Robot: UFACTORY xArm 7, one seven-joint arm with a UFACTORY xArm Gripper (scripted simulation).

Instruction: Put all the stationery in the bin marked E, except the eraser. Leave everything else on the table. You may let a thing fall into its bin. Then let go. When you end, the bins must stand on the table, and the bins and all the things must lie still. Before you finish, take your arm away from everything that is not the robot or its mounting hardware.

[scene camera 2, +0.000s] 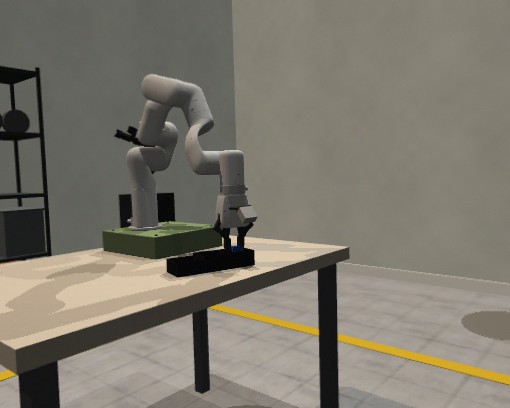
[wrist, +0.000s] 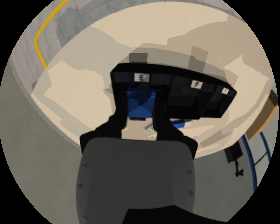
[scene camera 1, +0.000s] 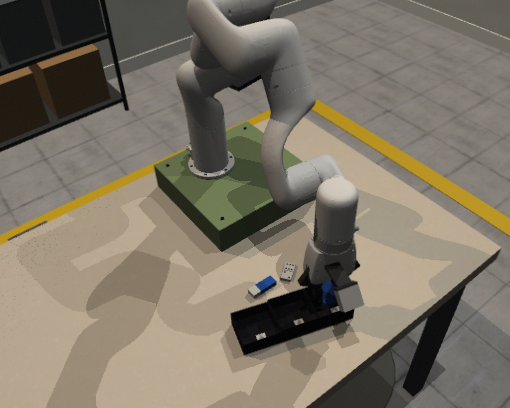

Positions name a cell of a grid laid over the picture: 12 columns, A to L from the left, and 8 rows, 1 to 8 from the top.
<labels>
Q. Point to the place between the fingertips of my gripper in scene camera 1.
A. H6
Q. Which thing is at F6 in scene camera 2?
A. A bin row.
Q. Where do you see a bin row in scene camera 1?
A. G7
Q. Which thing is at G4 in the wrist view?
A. A blue pad.
</labels>
